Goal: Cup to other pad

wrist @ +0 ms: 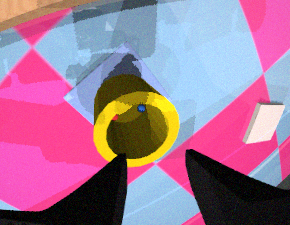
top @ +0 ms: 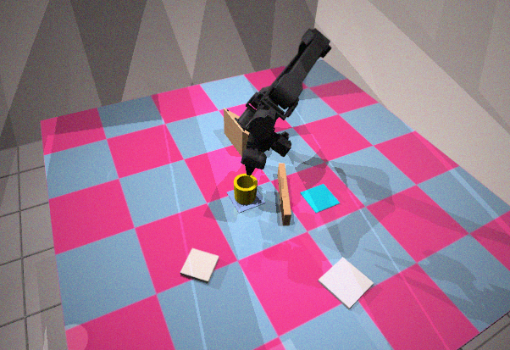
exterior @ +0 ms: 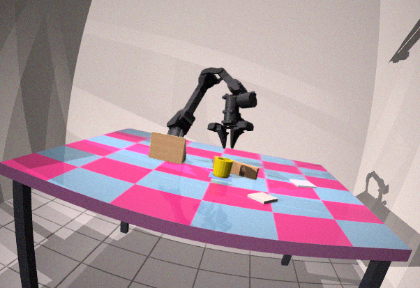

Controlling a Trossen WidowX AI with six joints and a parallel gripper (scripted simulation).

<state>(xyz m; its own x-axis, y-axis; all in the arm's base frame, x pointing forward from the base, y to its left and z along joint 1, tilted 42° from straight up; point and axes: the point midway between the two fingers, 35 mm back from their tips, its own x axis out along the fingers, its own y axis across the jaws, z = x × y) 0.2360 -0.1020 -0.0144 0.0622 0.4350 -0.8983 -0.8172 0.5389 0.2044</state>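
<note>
Right now the yellow cup is 80 mm below my gripper tip, 10 mm to the right of it and 10 mm behind it. Also, from my gripper tip: blue marble 100 mm below, 20 mm to the right; then wooden bar 100 mm to the left, 100 mm below, 40 mm ahead; then red marble 100 mm below, 20 mm behind, 10 mm to the right.
</note>
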